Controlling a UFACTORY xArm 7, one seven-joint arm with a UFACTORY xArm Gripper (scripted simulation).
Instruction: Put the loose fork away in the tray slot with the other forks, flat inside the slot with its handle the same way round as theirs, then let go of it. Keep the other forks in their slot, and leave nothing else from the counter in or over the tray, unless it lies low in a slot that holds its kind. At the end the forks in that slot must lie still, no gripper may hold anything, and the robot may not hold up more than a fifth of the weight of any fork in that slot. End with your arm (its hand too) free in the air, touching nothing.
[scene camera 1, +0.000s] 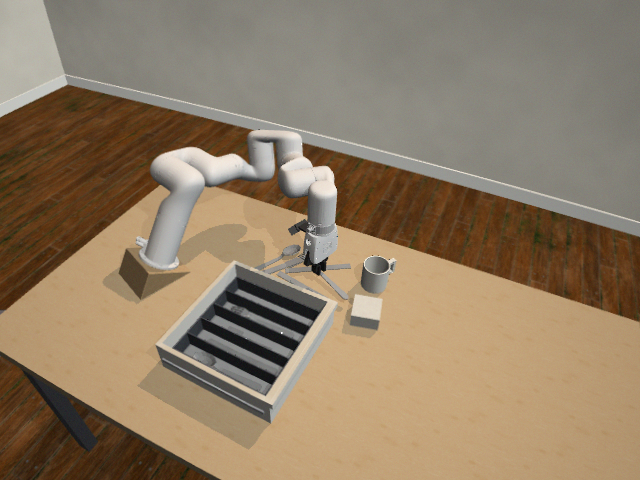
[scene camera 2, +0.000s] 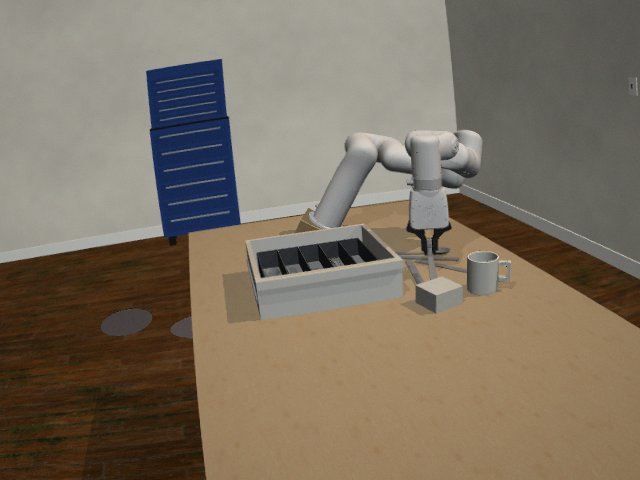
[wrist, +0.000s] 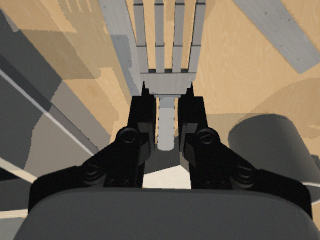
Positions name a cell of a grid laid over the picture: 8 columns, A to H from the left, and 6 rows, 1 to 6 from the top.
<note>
I see my gripper (scene camera 2: F4), a pale block (scene camera 2: F4) and a mug (scene camera 2: G4).
The pale block is seen too in scene camera 1 (scene camera 1: E4) and in the wrist view (wrist: E5). The mug shows as well in scene camera 1 (scene camera 1: E4). My gripper also shows in scene camera 1 (scene camera 1: D4) and in the wrist view (wrist: E3).
</note>
